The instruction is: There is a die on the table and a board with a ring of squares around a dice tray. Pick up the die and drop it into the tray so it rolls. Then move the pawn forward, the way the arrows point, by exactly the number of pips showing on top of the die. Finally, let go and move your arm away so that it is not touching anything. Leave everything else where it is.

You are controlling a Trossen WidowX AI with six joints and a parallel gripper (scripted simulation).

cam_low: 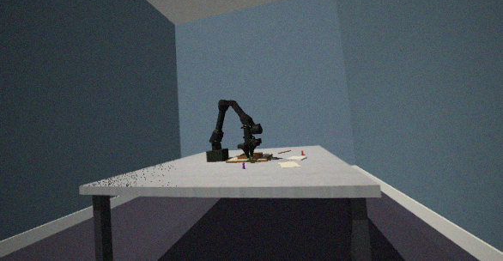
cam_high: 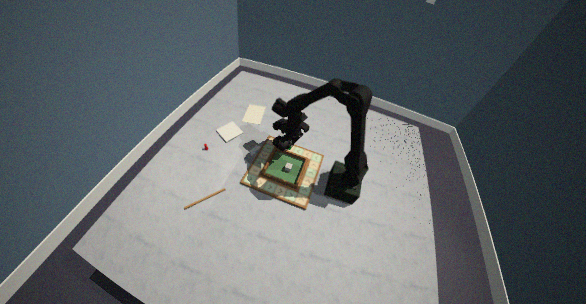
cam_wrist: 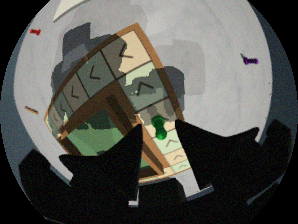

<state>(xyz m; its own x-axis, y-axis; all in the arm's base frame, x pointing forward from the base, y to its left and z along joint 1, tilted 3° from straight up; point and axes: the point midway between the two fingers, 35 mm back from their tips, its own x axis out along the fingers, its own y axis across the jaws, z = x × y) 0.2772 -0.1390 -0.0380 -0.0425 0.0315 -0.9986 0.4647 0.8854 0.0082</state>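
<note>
My gripper tip is now 110 mm to the right of the green dice tray, 20 mm above it and 10 mm past it. Round my gripper tip: pale die 110 mm to the left, 20 mm behind; green pawn right at my gripper tip; purple pawn 230 mm to the right, 10 mm below, 10 mm behind.
</note>
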